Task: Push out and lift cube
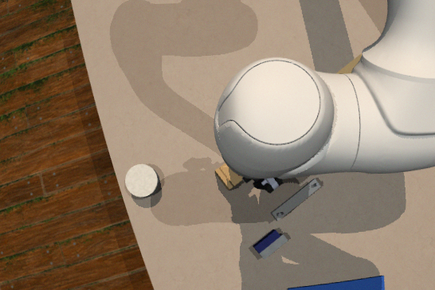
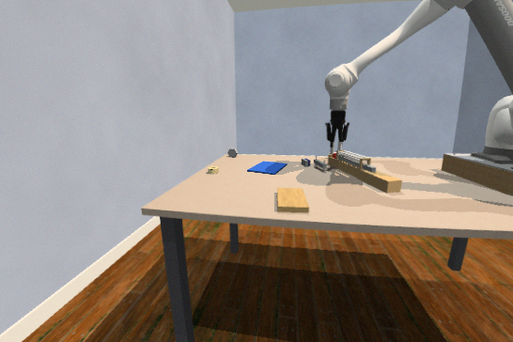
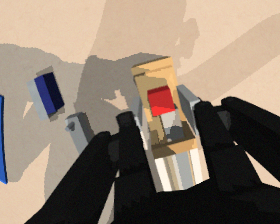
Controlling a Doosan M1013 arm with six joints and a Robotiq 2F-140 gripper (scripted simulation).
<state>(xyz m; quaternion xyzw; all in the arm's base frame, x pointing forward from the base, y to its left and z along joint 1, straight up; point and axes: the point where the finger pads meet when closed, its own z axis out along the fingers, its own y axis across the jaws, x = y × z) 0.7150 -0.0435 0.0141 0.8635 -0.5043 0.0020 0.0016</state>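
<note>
Now: the red cube 4 cm below my hand. The rest, counted from my hand: white disc 19 cm to the right, 8 cm below; blue-and-grey block 16 cm ahead, 9 cm below, 4 cm to the left; channel 12 cm to the left, 7 cm behind, 4 cm below.
</note>
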